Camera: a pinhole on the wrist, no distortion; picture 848 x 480 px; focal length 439.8 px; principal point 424.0 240.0 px. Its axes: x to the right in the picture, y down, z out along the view. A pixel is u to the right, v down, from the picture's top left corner.
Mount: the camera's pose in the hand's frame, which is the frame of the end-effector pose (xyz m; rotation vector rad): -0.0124 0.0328 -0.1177 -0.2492 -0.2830 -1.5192
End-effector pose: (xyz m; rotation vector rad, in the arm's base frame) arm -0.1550 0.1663 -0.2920 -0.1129 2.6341 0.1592
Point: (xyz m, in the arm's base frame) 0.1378 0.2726 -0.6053
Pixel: 566 165
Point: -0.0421 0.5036 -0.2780
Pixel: 110 95
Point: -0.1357 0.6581 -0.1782
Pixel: outside the picture
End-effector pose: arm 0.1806 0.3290 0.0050 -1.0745 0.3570 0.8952
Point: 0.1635 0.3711 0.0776
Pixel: 738 172
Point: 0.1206 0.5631 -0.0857
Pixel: 419 455
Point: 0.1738 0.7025 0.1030
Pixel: 605 358
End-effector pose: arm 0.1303 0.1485 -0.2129 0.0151 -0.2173 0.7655
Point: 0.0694 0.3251 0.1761
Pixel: 482 400
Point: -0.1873 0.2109 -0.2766
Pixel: outside the picture
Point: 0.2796 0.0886 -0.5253
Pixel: behind the camera
